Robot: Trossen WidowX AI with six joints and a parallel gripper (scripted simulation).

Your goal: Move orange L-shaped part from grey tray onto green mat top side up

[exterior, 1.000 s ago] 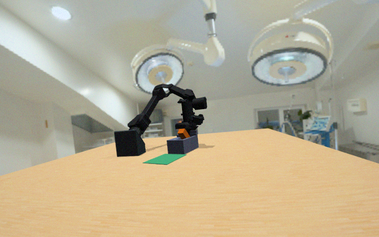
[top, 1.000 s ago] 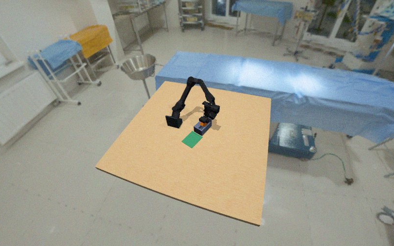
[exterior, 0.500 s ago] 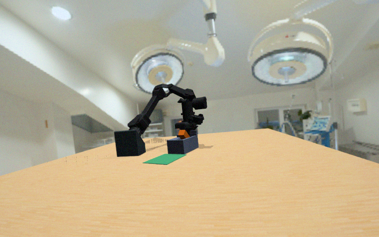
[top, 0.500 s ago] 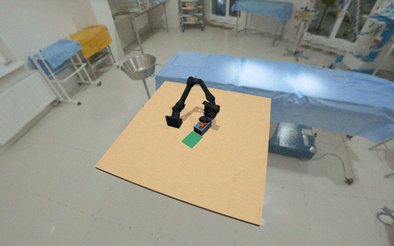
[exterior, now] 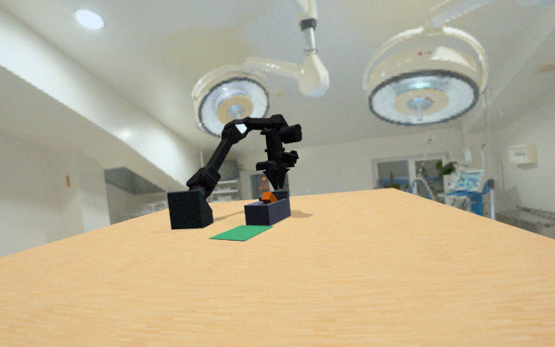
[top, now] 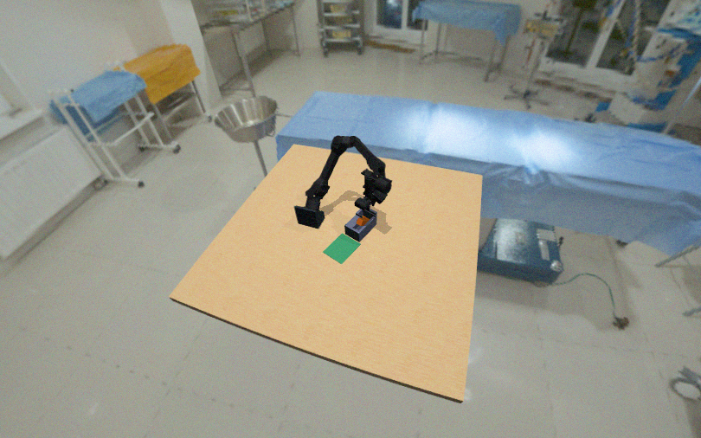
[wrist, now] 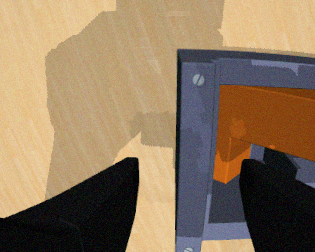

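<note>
Right now the orange L-shaped part is 6 cm below my gripper tip, 4 cm to the right of it and 2 cm behind it. The rest, counted from my gripper tip: green mat 21 cm to the right, 11 cm below, 8 cm behind.
</note>
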